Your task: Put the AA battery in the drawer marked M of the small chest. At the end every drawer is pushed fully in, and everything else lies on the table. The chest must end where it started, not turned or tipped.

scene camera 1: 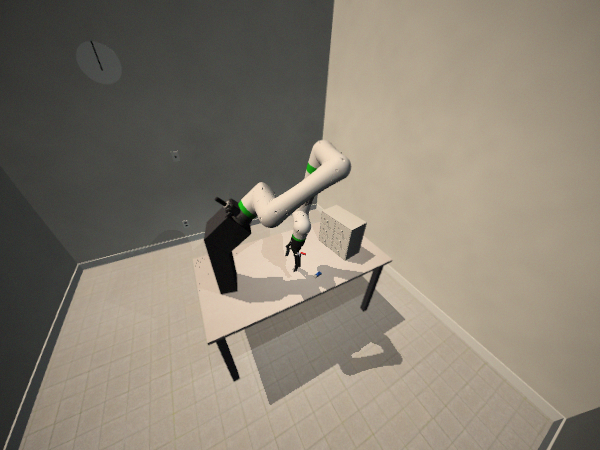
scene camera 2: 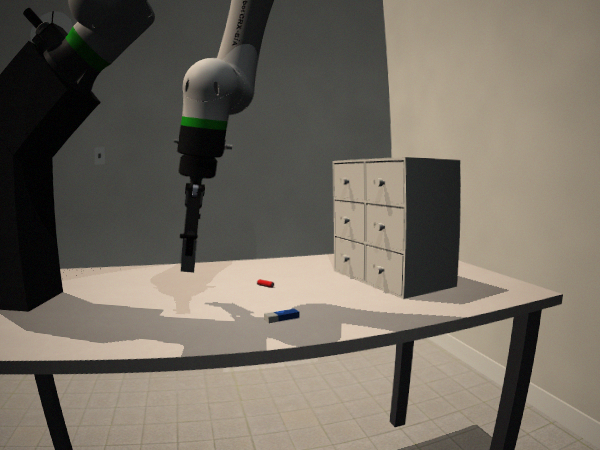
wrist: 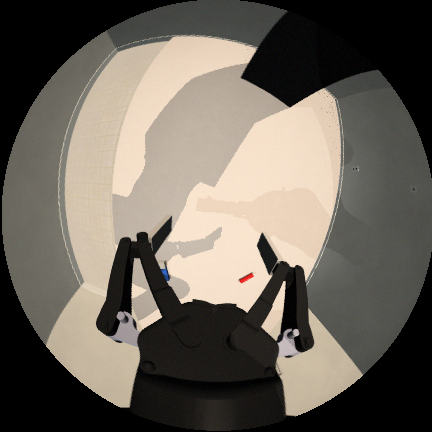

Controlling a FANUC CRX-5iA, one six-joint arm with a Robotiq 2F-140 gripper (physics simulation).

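Seen in the pictures: gripper, fingertip midpoint: (scene camera 1: 290, 263) (scene camera 2: 188, 258) (wrist: 215, 231); arm's base, origin of the base link: (scene camera 1: 239, 217) (scene camera 2: 66, 72).
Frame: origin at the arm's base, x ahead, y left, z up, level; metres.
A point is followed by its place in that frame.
A small red cylinder, which looks like the AA battery (scene camera 1: 303, 254) {x 0.482, y 0.033, z -0.533 m} (scene camera 2: 265, 283) {x 0.477, y 0.041, z -0.531 m} (wrist: 246, 278) {x 0.477, y 0.048, z -0.527 m}, lies on its side on the table (scene camera 1: 220, 320) {x -0.260, y -0.220, z -0.541 m} (scene camera 2: 310, 275) {x 0.619, y 0.118, z -0.541 m} (wrist: 280, 150) {x 0.094, y 0.077, z -0.541 m}. The small chest (scene camera 1: 356, 222) {x 0.841, y -0.120, z -0.229 m} (scene camera 2: 431, 225) {x 0.817, y -0.169, z -0.380 m} stands upright at the right, with two columns of three drawers. All drawers look pushed in; any letters on them are too small to read. My gripper (scene camera 1: 292, 262) {x 0.287, y -0.089, z -0.429 m} (scene camera 2: 188, 265) {x 0.287, y -0.089, z -0.429 m} (wrist: 215, 231) {x 0.287, y -0.089, z -0.429 m} is open and empty, pointing down above the table. In the scene camera 2 view it is left of the battery and higher.
A blue and white block (scene camera 1: 318, 274) {x 0.462, y -0.205, z -0.528 m} (scene camera 2: 286, 315) {x 0.464, y -0.210, z -0.530 m} (wrist: 165, 274) {x 0.465, y -0.191, z -0.527 m} lies nearer the front table edge than the battery. In the wrist view it is partly hidden by a finger. The black robot pedestal (scene camera 1: 220, 255) {x -0.154, y -0.048, z -0.192 m} (scene camera 2: 30, 200) {x -0.093, y -0.002, z -0.292 m} (wrist: 300, 55) {x -0.088, y 0.016, z -0.370 m} stands at the table's left.
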